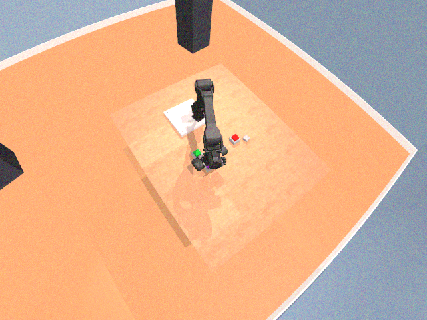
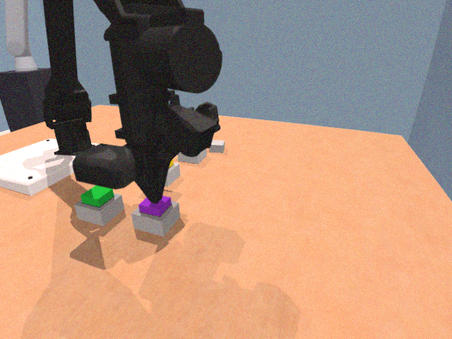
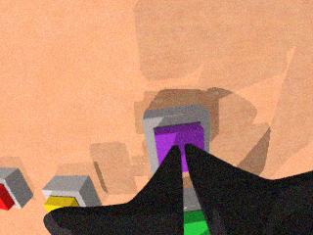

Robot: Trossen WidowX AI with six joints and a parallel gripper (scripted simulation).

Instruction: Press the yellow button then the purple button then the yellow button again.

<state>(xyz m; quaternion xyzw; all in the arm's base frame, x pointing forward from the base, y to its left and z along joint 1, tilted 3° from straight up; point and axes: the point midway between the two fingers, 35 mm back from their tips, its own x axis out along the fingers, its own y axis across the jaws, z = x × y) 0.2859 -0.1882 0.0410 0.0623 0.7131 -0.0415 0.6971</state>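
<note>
Now: gripper tip 1 cm above the purple button. From my gripper tip the other things lie so: yellow button (5 cm behind, 13 cm to the left, 1 cm below); then green button (10 cm behind, 1 cm below); then red button (2 cm behind, 23 cm to the left, 1 cm below).
</note>
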